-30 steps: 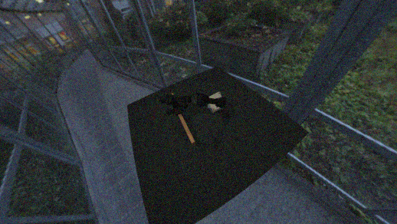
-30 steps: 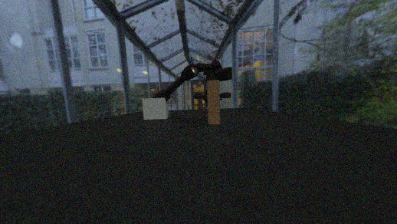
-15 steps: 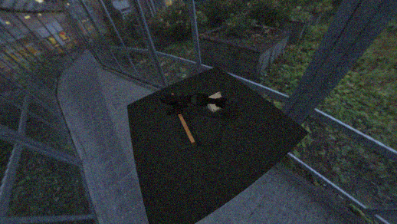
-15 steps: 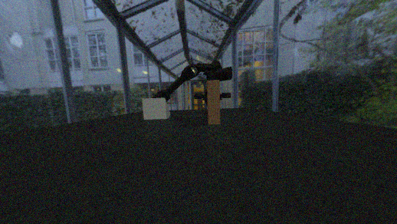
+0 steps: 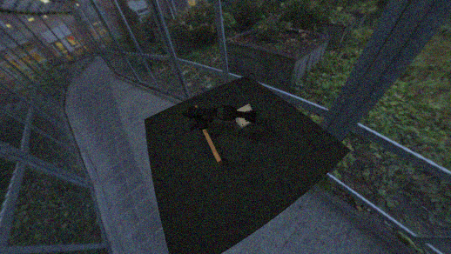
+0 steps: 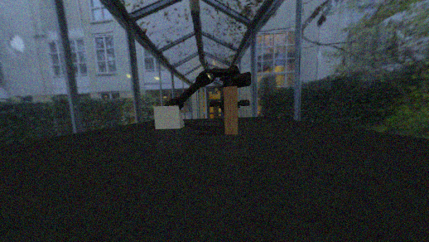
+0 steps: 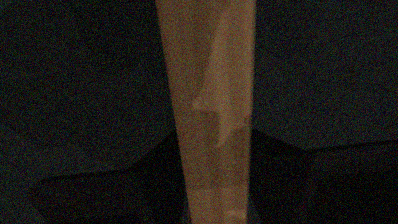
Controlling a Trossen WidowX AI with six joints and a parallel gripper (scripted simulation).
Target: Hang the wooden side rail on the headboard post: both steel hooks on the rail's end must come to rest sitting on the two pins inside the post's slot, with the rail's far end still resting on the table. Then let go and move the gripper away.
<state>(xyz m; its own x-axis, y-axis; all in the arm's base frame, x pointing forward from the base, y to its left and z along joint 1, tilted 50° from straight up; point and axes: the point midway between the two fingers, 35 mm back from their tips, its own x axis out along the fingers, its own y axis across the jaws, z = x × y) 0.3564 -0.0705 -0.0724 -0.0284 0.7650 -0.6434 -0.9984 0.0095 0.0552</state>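
Now: gripper tip 110 mm to the left of the headboard post and 40 mm below it.
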